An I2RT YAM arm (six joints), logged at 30 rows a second.
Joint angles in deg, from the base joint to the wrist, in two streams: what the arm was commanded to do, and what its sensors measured. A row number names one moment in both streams.
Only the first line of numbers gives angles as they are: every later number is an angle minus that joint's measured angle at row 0.
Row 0, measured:
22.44, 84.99, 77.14, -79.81, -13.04, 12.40
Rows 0 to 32, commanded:
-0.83, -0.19, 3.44, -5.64, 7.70, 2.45
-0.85, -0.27, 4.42, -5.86, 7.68, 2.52
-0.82, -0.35, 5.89, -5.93, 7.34, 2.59
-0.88, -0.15, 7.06, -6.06, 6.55, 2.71
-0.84, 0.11, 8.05, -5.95, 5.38, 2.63
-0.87, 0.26, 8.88, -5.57, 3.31, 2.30
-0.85, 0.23, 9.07, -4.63, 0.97, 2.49
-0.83, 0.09, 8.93, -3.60, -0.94, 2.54
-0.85, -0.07, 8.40, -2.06, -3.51, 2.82
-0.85, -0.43, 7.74, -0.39, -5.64, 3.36
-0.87, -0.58, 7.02, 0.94, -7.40, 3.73
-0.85, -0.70, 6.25, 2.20, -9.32, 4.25
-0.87, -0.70, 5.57, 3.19, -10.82, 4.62
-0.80, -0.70, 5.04, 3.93, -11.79, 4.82
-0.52, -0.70, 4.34, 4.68, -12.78, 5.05
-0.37, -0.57, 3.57, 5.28, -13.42, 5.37
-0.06, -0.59, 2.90, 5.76, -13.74, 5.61
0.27, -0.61, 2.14, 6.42, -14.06, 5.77
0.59, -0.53, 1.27, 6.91, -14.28, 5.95
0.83, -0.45, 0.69, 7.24, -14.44, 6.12
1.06, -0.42, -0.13, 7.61, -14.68, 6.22
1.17, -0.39, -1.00, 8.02, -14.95, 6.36
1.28, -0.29, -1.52, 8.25, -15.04, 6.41
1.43, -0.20, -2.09, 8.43, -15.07, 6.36
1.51, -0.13, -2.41, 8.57, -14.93, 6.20
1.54, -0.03, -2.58, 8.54, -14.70, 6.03
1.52, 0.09, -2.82, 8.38, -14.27, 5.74
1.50, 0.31, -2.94, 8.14, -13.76, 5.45
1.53, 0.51, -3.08, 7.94, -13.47, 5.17
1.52, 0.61, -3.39, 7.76, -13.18, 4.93
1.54, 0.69, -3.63, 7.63, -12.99, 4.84
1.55, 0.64, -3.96, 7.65, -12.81, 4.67
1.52, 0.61, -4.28, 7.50, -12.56, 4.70
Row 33, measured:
1.29, 0.20, -3.30, 7.19, -13.29, 5.45
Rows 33 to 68, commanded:
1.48, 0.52, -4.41, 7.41, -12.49, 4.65
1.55, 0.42, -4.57, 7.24, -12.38, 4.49
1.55, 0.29, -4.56, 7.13, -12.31, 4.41
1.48, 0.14, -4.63, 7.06, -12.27, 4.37
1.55, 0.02, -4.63, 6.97, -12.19, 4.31
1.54, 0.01, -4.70, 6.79, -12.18, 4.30
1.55, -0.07, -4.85, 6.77, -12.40, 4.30
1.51, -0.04, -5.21, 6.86, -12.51, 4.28
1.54, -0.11, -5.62, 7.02, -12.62, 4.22
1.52, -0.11, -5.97, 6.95, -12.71, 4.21
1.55, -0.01, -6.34, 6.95, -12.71, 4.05
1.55, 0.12, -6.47, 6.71, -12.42, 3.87
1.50, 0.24, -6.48, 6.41, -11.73, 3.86
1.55, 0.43, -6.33, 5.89, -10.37, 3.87
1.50, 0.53, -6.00, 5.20, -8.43, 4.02
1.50, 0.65, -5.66, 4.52, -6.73, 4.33
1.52, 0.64, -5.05, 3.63, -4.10, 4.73
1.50, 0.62, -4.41, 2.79, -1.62, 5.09
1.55, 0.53, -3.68, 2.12, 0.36, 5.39
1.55, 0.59, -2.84, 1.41, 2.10, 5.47
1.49, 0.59, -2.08, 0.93, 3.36, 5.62
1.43, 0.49, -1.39, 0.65, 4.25, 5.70
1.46, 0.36, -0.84, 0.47, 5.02, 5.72
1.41, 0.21, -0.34, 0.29, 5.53, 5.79
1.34, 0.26, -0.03, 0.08, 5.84, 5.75
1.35, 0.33, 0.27, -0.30, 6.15, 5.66
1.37, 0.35, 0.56, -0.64, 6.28, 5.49
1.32, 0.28, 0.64, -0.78, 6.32, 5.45
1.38, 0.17, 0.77, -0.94, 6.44, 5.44
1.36, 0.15, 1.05, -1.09, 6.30, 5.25
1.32, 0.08, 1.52, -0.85, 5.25, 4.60
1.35, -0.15, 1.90, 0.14, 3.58, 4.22
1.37, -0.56, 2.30, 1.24, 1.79, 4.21
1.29, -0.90, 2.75, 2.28, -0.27, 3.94
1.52, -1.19, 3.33, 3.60, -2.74, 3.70
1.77, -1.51, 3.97, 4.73, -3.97, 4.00
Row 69, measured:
1.29, 0.24, 1.23, 1.86, 0.26, 4.59
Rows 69 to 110, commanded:
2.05, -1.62, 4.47, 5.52, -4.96, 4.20
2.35, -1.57, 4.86, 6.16, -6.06, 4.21
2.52, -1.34, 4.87, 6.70, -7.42, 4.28
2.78, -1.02, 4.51, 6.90, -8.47, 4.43
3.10, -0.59, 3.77, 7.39, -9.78, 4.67
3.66, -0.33, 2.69, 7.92, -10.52, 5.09
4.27, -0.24, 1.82, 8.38, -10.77, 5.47
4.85, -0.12, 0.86, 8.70, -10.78, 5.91
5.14, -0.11, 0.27, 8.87, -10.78, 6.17
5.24, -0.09, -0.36, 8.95, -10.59, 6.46
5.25, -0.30, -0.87, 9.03, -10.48, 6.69
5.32, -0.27, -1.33, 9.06, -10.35, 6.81
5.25, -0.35, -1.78, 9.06, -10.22, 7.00
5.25, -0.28, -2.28, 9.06, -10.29, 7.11
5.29, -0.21, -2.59, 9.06, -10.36, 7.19
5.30, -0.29, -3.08, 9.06, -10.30, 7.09
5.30, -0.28, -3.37, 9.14, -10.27, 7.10
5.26, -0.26, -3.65, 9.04, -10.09, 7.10
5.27, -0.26, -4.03, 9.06, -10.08, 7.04
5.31, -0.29, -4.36, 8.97, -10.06, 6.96
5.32, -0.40, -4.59, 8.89, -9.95, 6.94
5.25, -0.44, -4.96, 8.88, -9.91, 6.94
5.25, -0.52, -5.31, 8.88, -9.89, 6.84
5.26, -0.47, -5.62, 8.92, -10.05, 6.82
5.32, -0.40, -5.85, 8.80, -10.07, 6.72
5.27, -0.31, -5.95, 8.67, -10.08, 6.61
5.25, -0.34, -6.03, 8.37, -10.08, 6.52
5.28, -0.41, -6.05, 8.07, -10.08, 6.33
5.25, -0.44, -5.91, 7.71, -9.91, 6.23
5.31, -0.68, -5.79, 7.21, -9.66, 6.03
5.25, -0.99, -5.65, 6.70, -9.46, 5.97
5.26, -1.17, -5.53, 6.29, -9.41, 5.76
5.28, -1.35, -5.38, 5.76, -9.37, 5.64
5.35, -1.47, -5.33, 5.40, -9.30, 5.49
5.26, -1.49, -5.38, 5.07, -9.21, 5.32
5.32, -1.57, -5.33, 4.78, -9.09, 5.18
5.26, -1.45, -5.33, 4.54, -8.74, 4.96
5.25, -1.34, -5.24, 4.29, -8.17, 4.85
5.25, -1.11, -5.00, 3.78, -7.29, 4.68
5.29, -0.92, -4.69, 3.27, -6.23, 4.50
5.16, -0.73, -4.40, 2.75, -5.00, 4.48
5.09, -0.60, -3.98, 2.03, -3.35, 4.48
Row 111, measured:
5.11, -0.85, -4.13, 7.34, -8.87, 5.01
